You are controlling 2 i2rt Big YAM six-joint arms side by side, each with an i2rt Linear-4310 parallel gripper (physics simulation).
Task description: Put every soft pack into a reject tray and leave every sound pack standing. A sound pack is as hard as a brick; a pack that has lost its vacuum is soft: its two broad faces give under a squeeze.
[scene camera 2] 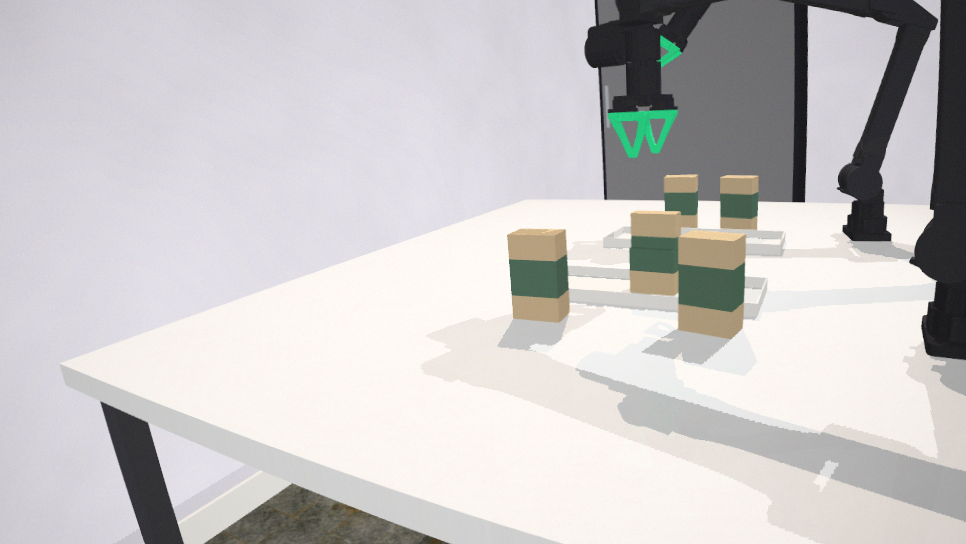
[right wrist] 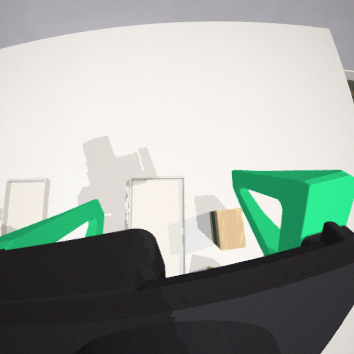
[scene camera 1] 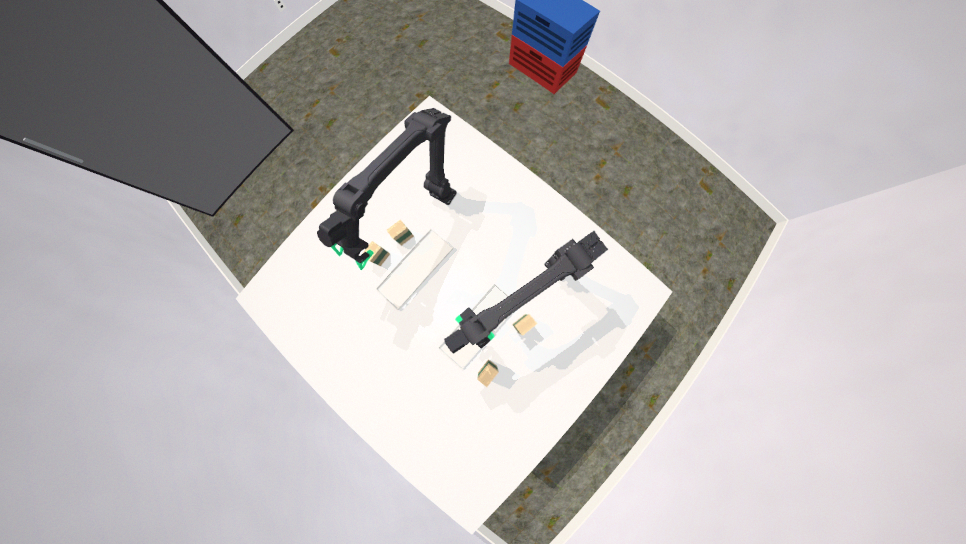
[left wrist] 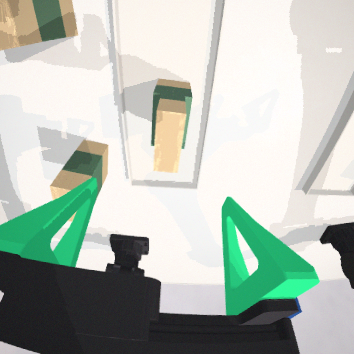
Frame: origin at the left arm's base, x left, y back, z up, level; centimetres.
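Seen in the pictures: left gripper, fingertip midpoint: (scene camera 2: 644, 155) (left wrist: 161, 192); right gripper, fingertip midpoint: (right wrist: 165, 192) (scene camera 1: 351, 262); left arm's base at its link origin: (scene camera 2: 958, 342) (left wrist: 129, 242); right arm's base at its link origin: (scene camera 2: 865, 235) (scene camera 1: 443, 193) (left wrist: 339, 230).
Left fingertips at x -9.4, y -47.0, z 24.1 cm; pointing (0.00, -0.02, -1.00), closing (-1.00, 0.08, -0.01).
Pixels of each thing's middle, then the offset from my left fingertips to it. Level surfaces: height alone.
- tan pack with a green band, body centre: (left wrist: 169, 119) (scene camera 2: 656, 252) dx +0.0, dy +1.7, dz -16.7 cm
- second pack at the middle of its body: (scene camera 2: 711, 283) (left wrist: 83, 178) (scene camera 1: 523, 324) dx +15.0, dy +14.8, dz -17.1 cm
- third pack at the middle of its body: (scene camera 2: 539, 274) (left wrist: 28, 7) (scene camera 1: 487, 372) dx +18.2, dy -11.6, dz -17.1 cm
- white table at its surface level: dz -24.1 cm
My left gripper (scene camera 1: 475, 327) (scene camera 2: 644, 154) (left wrist: 161, 192) is open and empty above the near tray (scene camera 2: 594, 295) (left wrist: 165, 184). A tan pack with a green band (scene camera 2: 654, 260) (left wrist: 169, 140) stands upright inside that tray; the left arm hides it in scene camera 1. Beside the tray stand a second pack (scene camera 1: 524, 325) (scene camera 2: 711, 283) (left wrist: 82, 165) and a third pack (scene camera 1: 487, 373) (scene camera 2: 538, 277) (left wrist: 40, 22). My right gripper (scene camera 1: 350, 260) (right wrist: 165, 192) is open and empty, high up near two standing packs, one (scene camera 1: 377, 254) (scene camera 2: 680, 202) (right wrist: 228, 229) and another (scene camera 1: 399, 233) (scene camera 2: 738, 204).
The other tray (scene camera 1: 388, 299) (scene camera 2: 770, 250) (right wrist: 157, 178) lies empty beside the right arm's two packs. Both arms reach over the white table (scene camera 1: 378, 378) (scene camera 2: 304, 378). A blue crate (scene camera 1: 554, 30) on a red crate (scene camera 1: 544, 66) stands on the floor beyond the table.
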